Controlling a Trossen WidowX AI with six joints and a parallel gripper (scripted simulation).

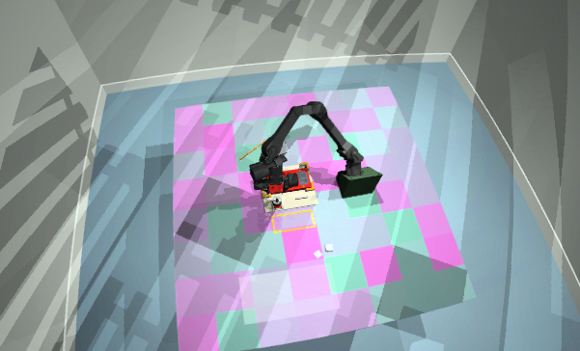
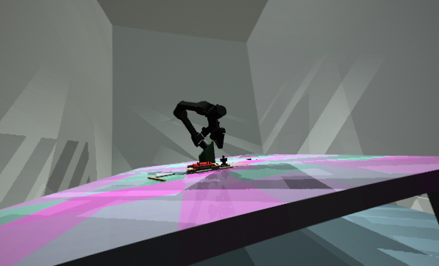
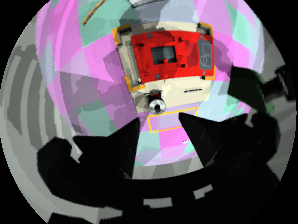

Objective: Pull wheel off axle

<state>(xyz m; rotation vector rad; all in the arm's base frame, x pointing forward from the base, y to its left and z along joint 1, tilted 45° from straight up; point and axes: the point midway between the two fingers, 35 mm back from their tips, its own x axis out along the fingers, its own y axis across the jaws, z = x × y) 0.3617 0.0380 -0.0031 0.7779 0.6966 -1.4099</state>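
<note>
My gripper tip is 60 mm above the grey wheel and 10 mm to the right of it. From my gripper tip the other things lie so: pencil 310 mm to the right, 100 mm below, 80 mm ahead; then red axle 70 mm below, 10 mm to the left.
</note>
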